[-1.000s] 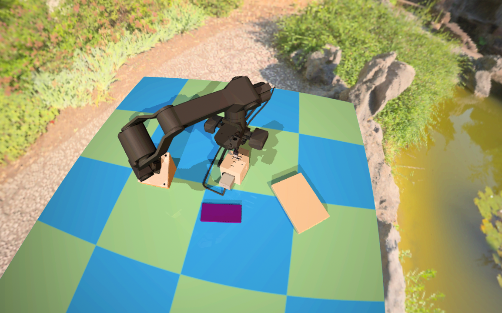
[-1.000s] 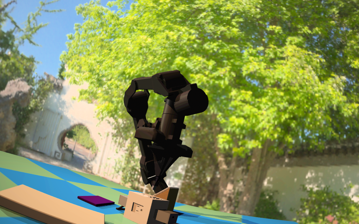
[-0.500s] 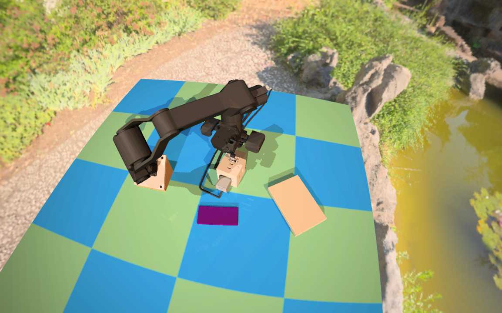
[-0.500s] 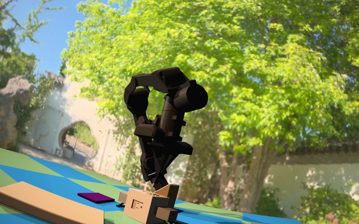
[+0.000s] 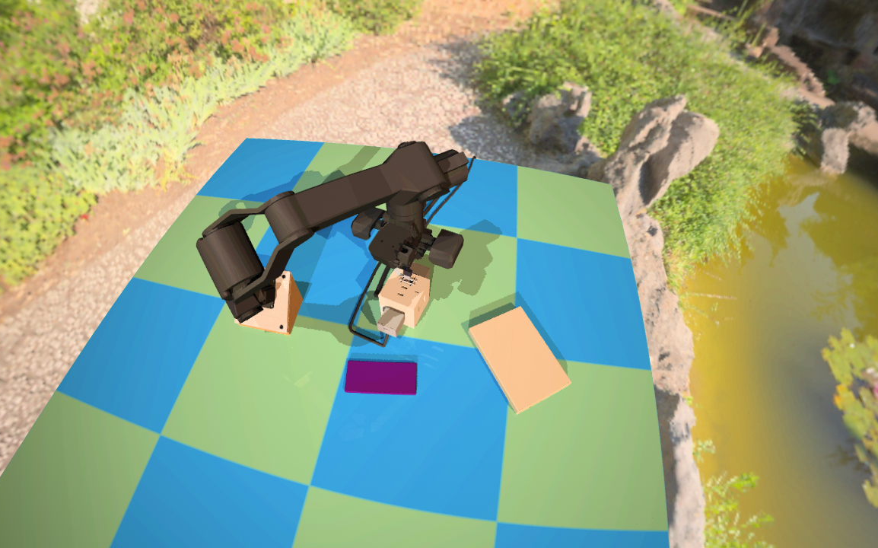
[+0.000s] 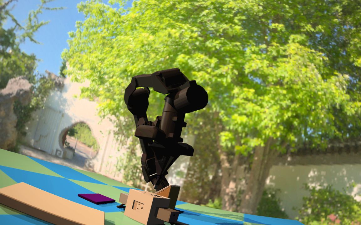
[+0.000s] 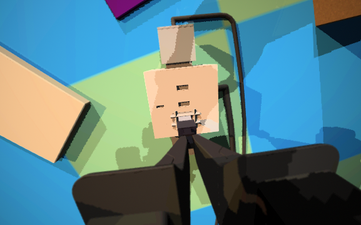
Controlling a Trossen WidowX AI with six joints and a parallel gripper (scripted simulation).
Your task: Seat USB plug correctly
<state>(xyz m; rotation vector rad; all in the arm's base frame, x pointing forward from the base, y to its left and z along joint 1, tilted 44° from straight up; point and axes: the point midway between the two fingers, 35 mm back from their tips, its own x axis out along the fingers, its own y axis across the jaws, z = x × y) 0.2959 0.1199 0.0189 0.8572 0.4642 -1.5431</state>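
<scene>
The USB plug is 2 cm below my gripper tip. Round my gripper tip: USB socket: 6 cm below; flat tan board: 24 cm ahead, 10 cm to the right, 12 cm below; purple flat card: 2 cm behind, 18 cm to the right, 13 cm below.
</scene>
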